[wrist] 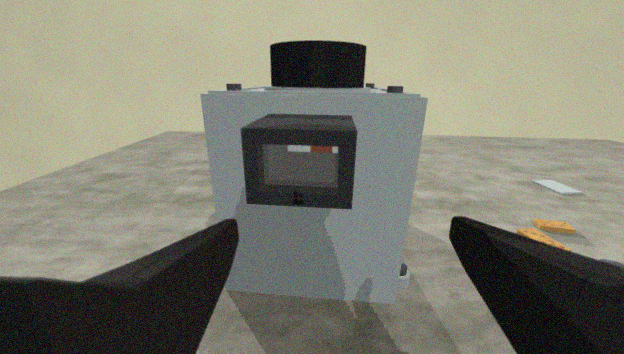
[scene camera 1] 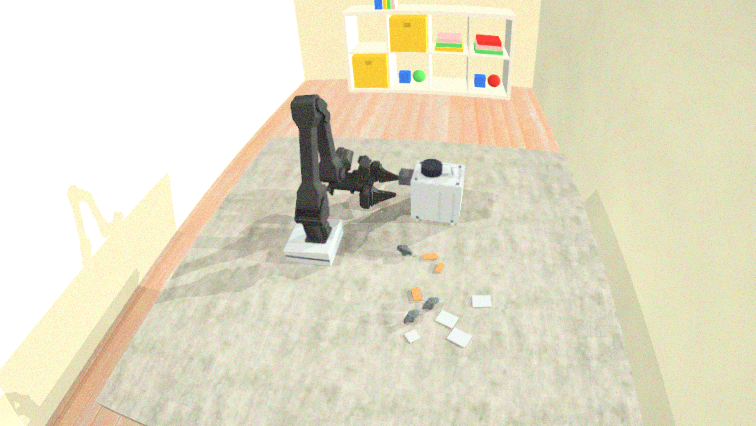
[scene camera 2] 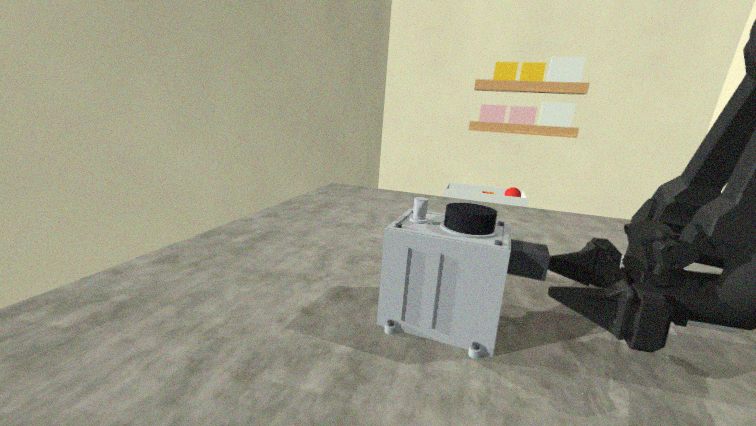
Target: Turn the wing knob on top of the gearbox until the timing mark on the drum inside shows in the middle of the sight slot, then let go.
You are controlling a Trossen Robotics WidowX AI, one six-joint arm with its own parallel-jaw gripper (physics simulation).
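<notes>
The pale grey gearbox stands upright on the mat. Its black round knob is on top. A dark hood sticks out from the side facing my gripper. Inside it, the sight slot shows an orange-red mark high and right of the middle, with white on both sides of it. A small black notch is below the slot. My gripper is open and empty, level, in front of the hood and below the knob.
A pale peg stands on the gearbox top behind the knob. Orange blocks, dark wing-shaped pieces and white tiles lie on the mat. A white shelf unit stands at the back.
</notes>
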